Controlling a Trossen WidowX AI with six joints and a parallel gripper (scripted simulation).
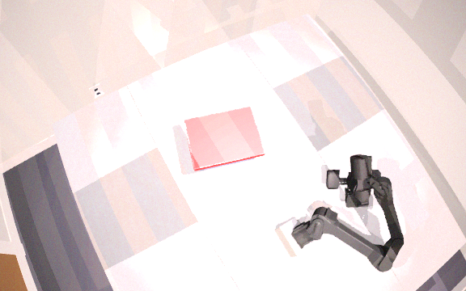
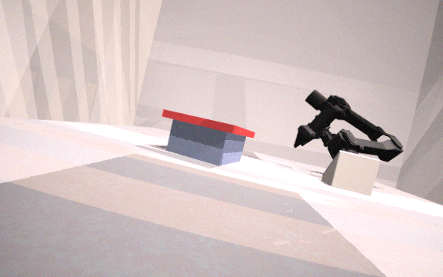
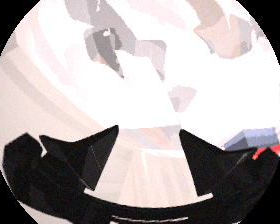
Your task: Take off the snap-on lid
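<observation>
My gripper tip is 36 cm short of the red lid and 28 cm to the right of it. Also, from my gripper tip: blue-grey storage box: 36 cm ahead, 28 cm to the left, 4 cm below.
</observation>
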